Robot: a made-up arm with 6 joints.
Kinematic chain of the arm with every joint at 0, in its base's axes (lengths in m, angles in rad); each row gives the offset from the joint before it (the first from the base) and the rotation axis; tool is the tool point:
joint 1: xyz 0 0 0.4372 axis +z
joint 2: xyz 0.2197 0 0 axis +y
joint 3: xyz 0 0 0.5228 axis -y
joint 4: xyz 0 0 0.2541 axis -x
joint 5: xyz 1.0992 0 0 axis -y
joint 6: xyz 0.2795 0 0 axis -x
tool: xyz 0 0 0
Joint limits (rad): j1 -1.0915..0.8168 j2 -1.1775..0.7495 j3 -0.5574..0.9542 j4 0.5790..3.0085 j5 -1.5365..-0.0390 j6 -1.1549..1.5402
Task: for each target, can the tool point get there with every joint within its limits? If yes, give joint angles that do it. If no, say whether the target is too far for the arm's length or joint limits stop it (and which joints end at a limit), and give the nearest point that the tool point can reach.
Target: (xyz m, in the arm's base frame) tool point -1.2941 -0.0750 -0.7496
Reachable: no: joint limits stop it (at a limit: joint 1, joint 2, joint 3) | nearest point 0.2707 -0.8622 -0.2514 | short by 1.821 m
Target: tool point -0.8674 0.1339 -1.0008
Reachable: no: joint limits stop it (at a limit: joint 1, joint 2, joint 3, joint 4) | nearest point 0.2822 -0.8682 -0.2873 | short by 1.684 m
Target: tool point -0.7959 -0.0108 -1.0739
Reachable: no: joint limits stop it (at a limit: joint 1, joint 2, joint 3, joint 4) | nearest point 0.2885 -0.8749 -0.3052 | short by 1.585 m
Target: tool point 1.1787 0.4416 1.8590
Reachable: yes | joints 0.4542 0.1019 0.7402 0.8126 -0.6343 0.1520
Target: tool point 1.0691 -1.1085 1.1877
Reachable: yes | joints -0.7481 -0.0694 -0.0460 0.9824 -0.3755 0.4035
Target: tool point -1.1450 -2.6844 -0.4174
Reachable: no: too far | nearest point 0.4268 -1.4035 -0.0187 | short by 2.066 m
